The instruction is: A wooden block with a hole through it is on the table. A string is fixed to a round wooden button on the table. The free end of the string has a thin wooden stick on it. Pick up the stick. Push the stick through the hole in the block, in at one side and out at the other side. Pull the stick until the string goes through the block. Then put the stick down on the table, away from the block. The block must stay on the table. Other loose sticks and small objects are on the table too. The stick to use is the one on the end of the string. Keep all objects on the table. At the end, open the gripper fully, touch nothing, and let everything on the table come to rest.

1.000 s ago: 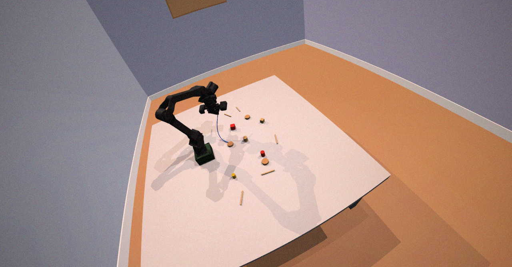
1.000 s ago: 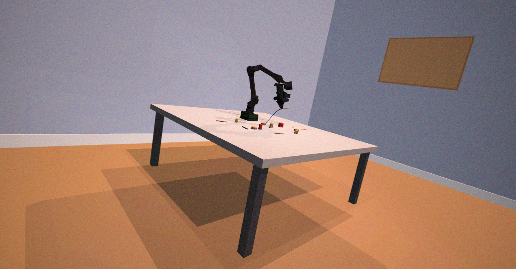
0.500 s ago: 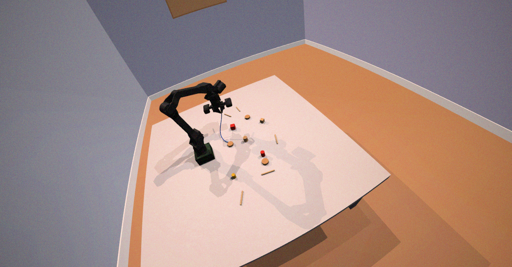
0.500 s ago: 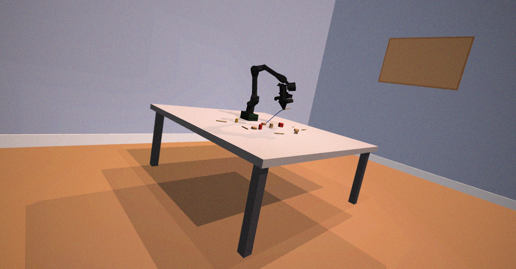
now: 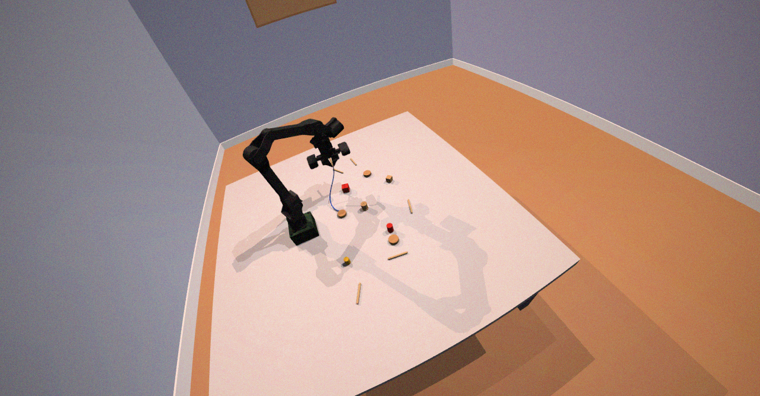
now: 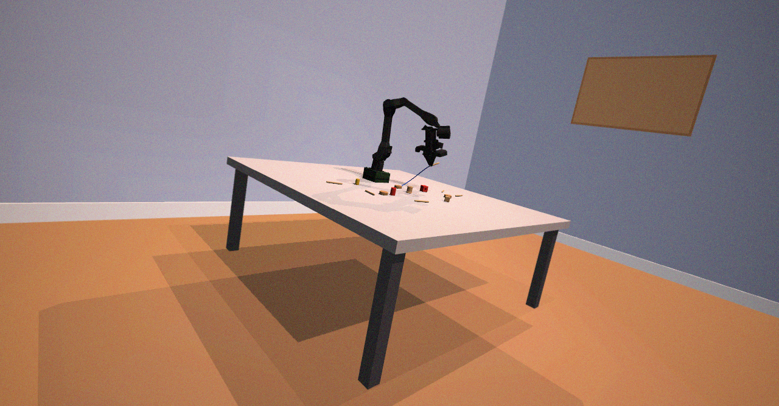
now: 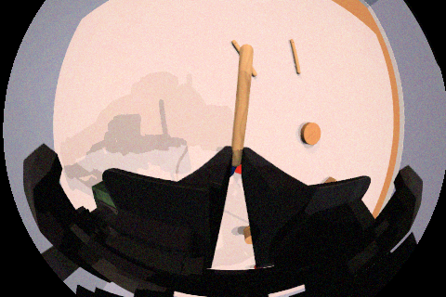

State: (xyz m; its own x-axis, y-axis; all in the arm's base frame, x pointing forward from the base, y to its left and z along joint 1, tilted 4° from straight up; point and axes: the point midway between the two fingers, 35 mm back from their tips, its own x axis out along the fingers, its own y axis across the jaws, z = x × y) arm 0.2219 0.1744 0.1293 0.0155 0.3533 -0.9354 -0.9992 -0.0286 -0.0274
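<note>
The small wooden block is 23 cm ahead of my gripper tip, 13 cm below it and 9 cm to the right of it. Also, from my gripper tip: round wooden button: 18 cm to the right, 13 cm below, 4 cm behind; thin wooden stick: 1 cm to the left, 1 cm above; red block: 12 cm below, 4 cm to the right, 2 cm ahead.
</note>
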